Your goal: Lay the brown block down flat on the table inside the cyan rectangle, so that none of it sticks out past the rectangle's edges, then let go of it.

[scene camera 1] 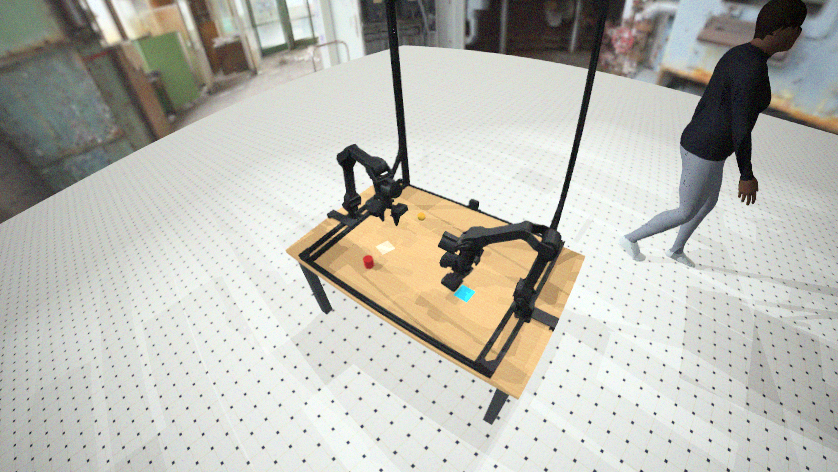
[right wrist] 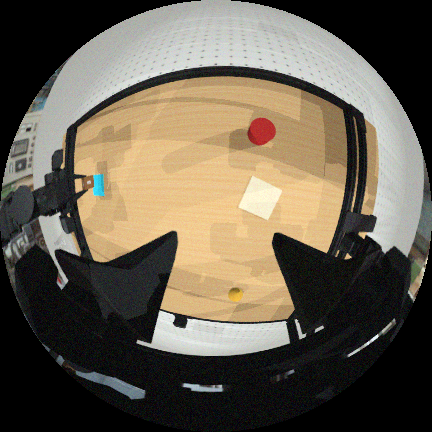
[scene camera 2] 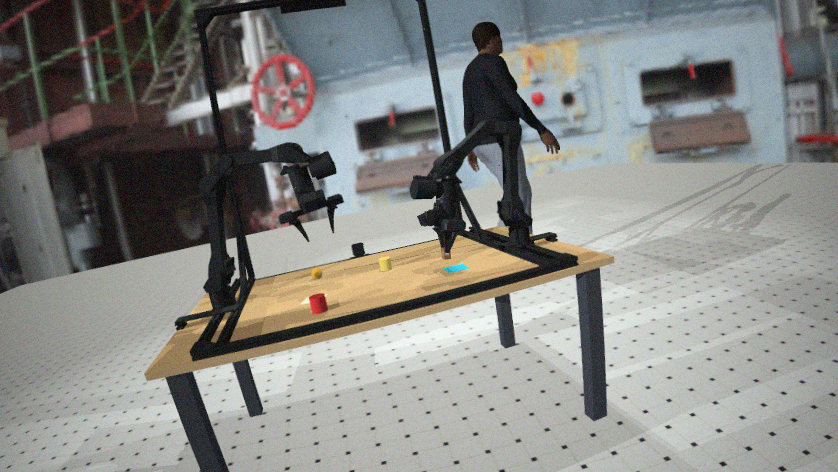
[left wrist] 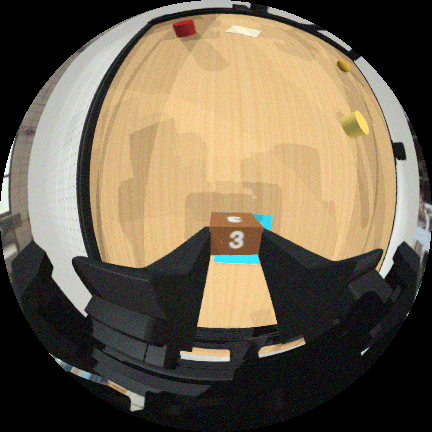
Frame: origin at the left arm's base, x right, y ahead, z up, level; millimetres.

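Seen in the pictures: left gripper, fingertip midpoint: (right wrist: 86,182) (scene camera 2: 445,252) (left wrist: 233,232); right gripper, fingertip midpoint: (scene camera 1: 390,223) (right wrist: 226,237) (scene camera 2: 321,237); left arm's base, origin of the base link: (scene camera 1: 523,312) (right wrist: 67,196) (scene camera 2: 520,243) (left wrist: 242,345); right arm's base, origin of the base link: (scene camera 1: 354,215) (right wrist: 348,239) (scene camera 2: 224,306).
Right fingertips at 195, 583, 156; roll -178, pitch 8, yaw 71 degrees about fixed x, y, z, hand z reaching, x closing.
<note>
Pixels of each thing's top centre, then the offset from my right fingertips to it, as dx, dy, dz. "pt": a spot on its surface instead.
- brown block, middle of its top: (left wrist: 234,240) (right wrist: 82,183) (scene camera 2: 444,247) -148, -313, -100
- cyan rectangle, surface spot: (left wrist: 238,259) (scene camera 2: 464,266) (scene camera 1: 469,296) pt -154, -370, -174
- red cylinder, middle of its top: (right wrist: 262,128) (scene camera 2: 316,296) (scene camera 1: 367,258) -96, +83, -133
- cream square, surface spot: (right wrist: 260,198) (scene camera 1: 385,247) pt +24, +54, -174
- yellow cylinder, middle of its top: (left wrist: 361,121) (scene camera 2: 384,258) +93, -235, -136
- orange ball, middle of its top: (right wrist: 234,299) (scene camera 2: 315,267) (scene camera 1: 421,213) +254, -50, -136
The brown block (scene camera 2: 446,255) (left wrist: 235,240) (right wrist: 88,183) has white 3 marks on its faces. My left gripper (scene camera 2: 446,252) (left wrist: 233,232) is shut on it and holds it above the table. The cyan rectangle (scene camera 1: 465,293) (scene camera 2: 456,268) (left wrist: 238,259) (right wrist: 99,185) lies flat on the table; in the left wrist view the block covers much of it, with cyan showing at the block's near side and far right corner. In scene camera 1 the block is hidden behind the left gripper. My right gripper (scene camera 2: 319,234) (right wrist: 226,237) is open and empty, high above the table.
A red cylinder (scene camera 1: 368,262) (scene camera 2: 317,303) (left wrist: 184,28) (right wrist: 262,131) stands near a cream square (scene camera 1: 385,247) (right wrist: 260,198). A yellow cylinder (scene camera 2: 384,263) (left wrist: 355,124) and an orange ball (scene camera 1: 421,216) (scene camera 2: 316,273) (right wrist: 235,294) are farther back. Black rails border the table.
</note>
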